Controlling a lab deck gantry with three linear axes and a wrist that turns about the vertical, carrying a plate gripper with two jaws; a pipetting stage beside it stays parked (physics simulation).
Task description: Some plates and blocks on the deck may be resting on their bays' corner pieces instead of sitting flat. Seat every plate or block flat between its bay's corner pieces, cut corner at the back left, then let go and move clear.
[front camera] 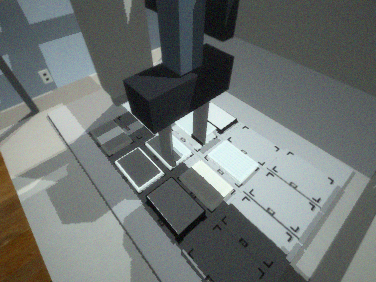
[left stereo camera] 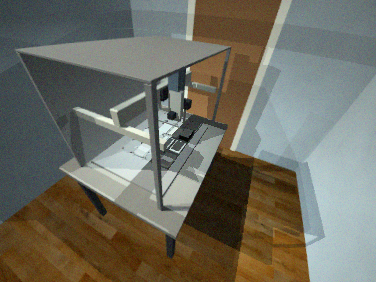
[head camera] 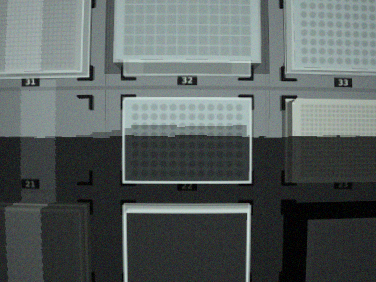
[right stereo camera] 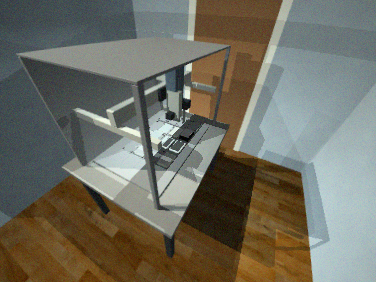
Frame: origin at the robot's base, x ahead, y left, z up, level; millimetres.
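Where they show: gripper, fingertip midpoint: (front camera: 184,150) (right stereo camera: 179,121); robot's base, link origin: (front camera: 90,133) (left stereo camera: 168,168) (right stereo camera: 166,168).
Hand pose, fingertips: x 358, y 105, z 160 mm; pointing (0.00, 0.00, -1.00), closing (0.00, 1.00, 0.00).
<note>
Each offset is from my fingertips to the top centre of the thing.
In the front view my gripper (front camera: 186,153) is open and empty, its two jaws above the deck around bay 22. The jaws do not show in the head view. The white-rimmed round-well plate {130 mm back, 45 mm left, 146 mm down} (head camera: 187,150) (front camera: 159,145) looks flat and square between bay 22's corner pieces. The tall gridded block {130 mm back, 152 mm left, 118 mm down} (head camera: 187,30) stands in bay 32; its back edge is out of the head view. The cream fine-well plate {34 mm ahead, 45 mm left, 146 mm down} (head camera: 335,117) (front camera: 212,179) is in bay 23, and the round-well plate {34 mm ahead, 156 mm left, 143 mm down} (head camera: 340,35) (front camera: 232,160) in bay 33. A fine-well plate {294 mm back, 152 mm left, 146 mm down} (head camera: 40,40) is in bay 31.
In front stand a grey plate {294 mm back, 62 mm right, 146 mm down} (head camera: 25,245) (front camera: 111,140), a white-rimmed dark plate {130 mm back, 62 mm right, 146 mm down} (head camera: 187,250) (front camera: 138,168) and a tall black block {34 mm ahead, 62 mm right, 118 mm down} (head camera: 342,252) (front camera: 175,205). A black-edged plate {130 mm back, 259 mm left, 146 mm down} (front camera: 222,117) stands at the back. Hard shadows cross the deck.
</note>
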